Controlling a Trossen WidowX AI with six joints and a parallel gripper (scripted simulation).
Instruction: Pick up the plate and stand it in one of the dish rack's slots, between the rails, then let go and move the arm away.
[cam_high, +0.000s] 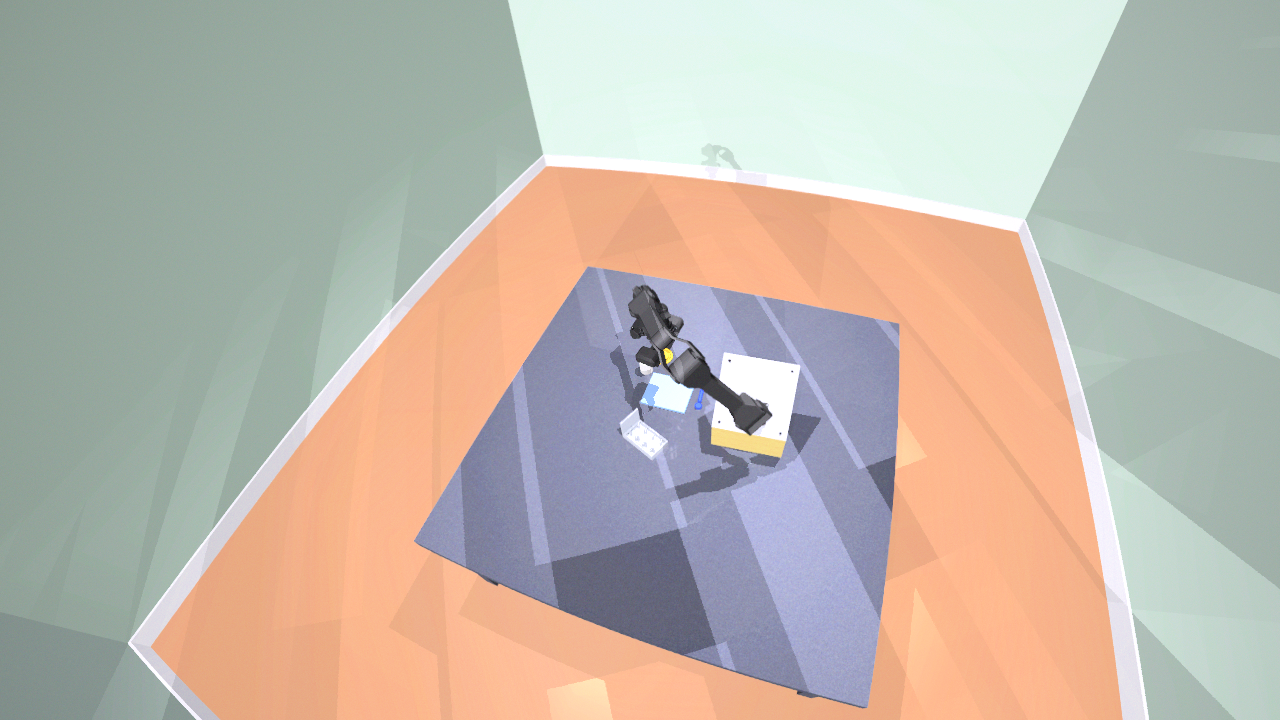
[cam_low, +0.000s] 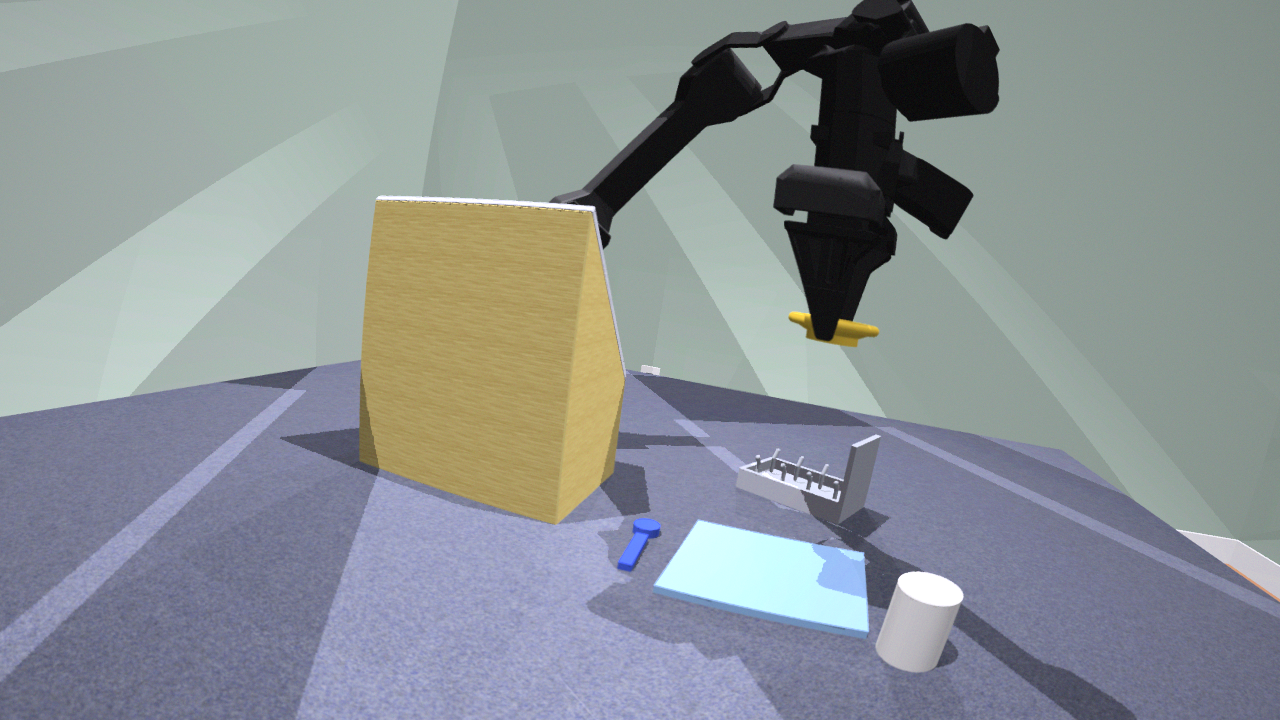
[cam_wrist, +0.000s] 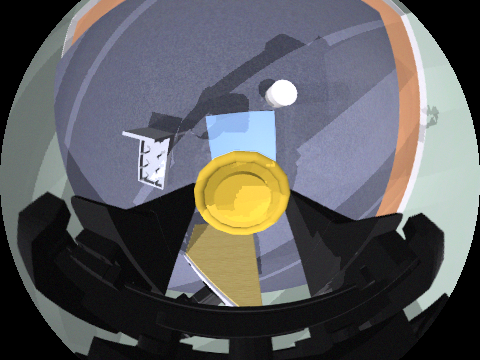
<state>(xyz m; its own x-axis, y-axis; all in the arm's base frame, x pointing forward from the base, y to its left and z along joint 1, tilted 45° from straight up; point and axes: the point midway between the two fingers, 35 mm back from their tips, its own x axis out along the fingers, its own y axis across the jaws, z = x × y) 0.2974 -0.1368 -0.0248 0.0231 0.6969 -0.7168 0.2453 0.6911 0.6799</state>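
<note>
Right now the grey dish rack is 190 mm to the left of my gripper tip, 160 mm below it and 20 mm ahead of it. The rest, counted from my gripper tip: yellow plate: 10 mm above; white cylinder: 160 mm below, 90 mm to the right, 90 mm ahead; pale blue flat board: 180 mm below, 10 mm to the right, 10 mm behind.
</note>
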